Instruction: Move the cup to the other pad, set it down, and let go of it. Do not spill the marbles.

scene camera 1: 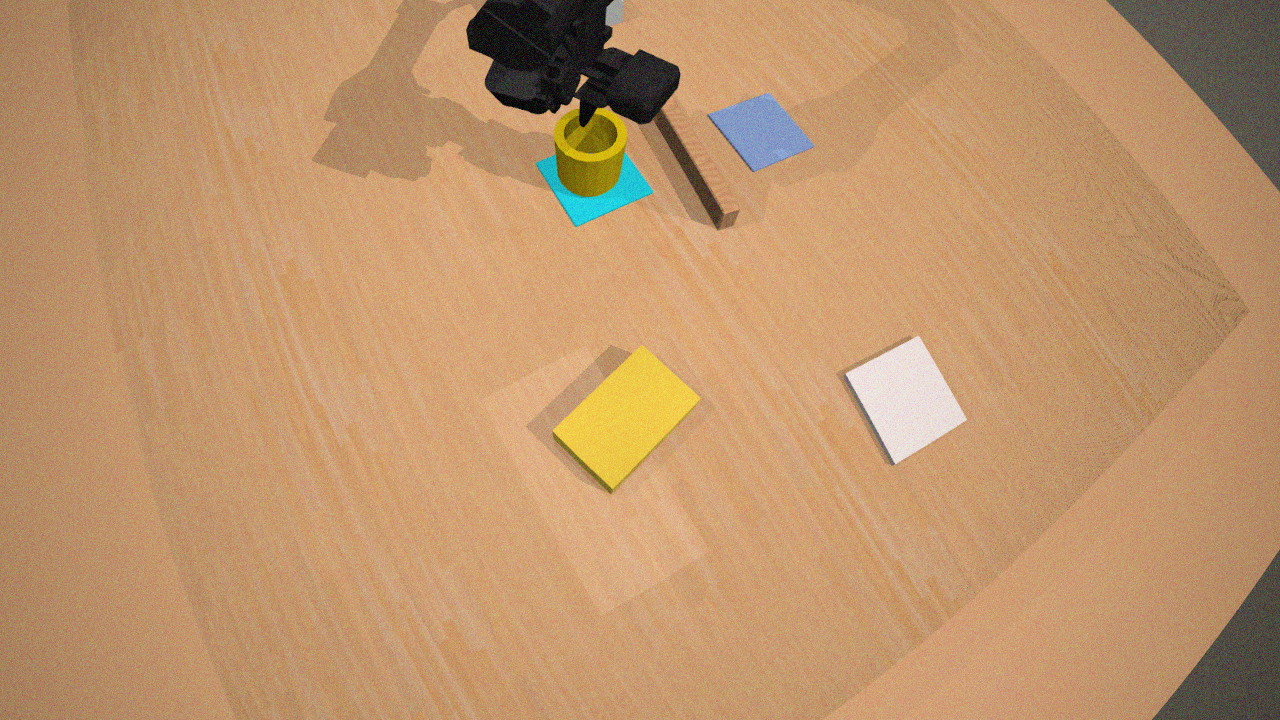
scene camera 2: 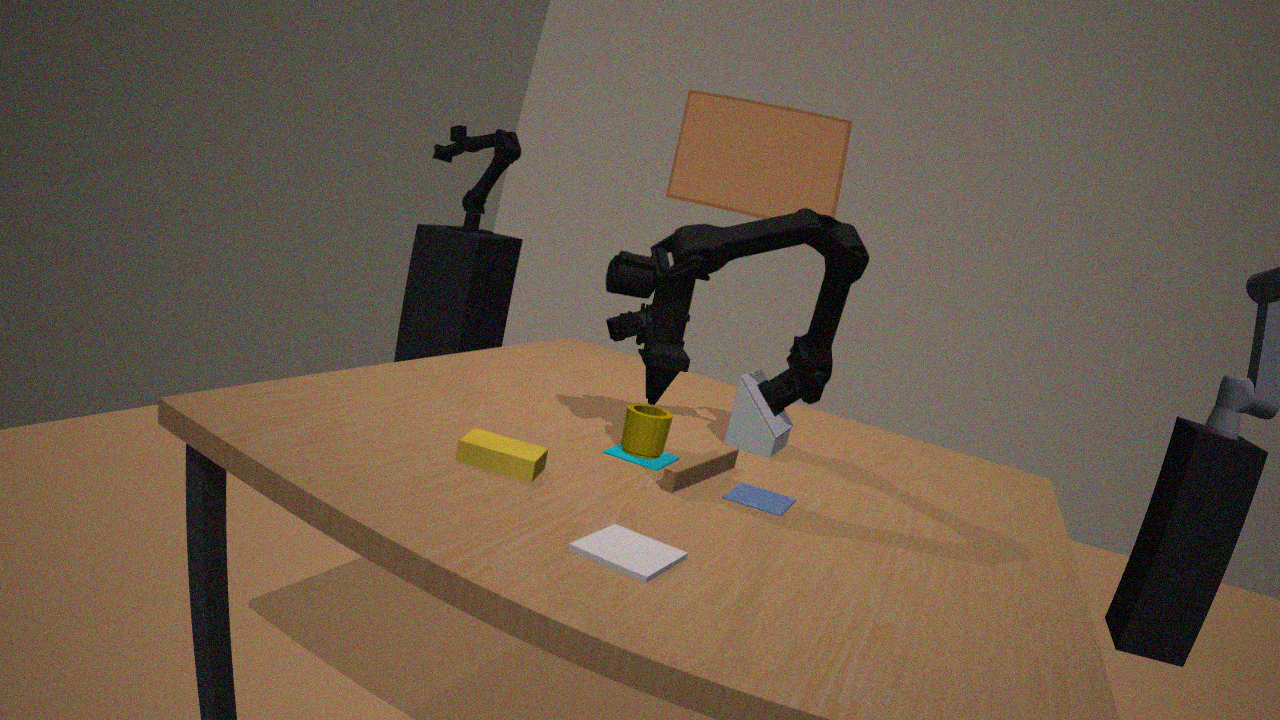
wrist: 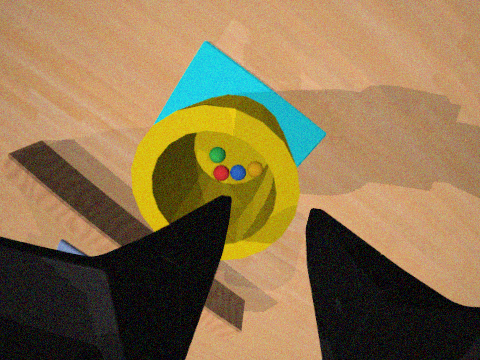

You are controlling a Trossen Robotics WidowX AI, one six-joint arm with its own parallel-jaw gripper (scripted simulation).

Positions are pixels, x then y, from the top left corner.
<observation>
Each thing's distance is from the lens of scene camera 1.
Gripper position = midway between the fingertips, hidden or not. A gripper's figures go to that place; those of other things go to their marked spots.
my gripper (scene camera 1: pixel 570 117): 0.64 m
yellow cup (scene camera 1: pixel 593 174): 0.63 m
white slab (scene camera 1: pixel 902 394): 0.65 m
yellow block (scene camera 1: pixel 642 402): 0.55 m
periwinkle pad (scene camera 1: pixel 762 133): 0.76 m
The marked spots on the white slab and the periwinkle pad are 0.33 m apart.
</observation>
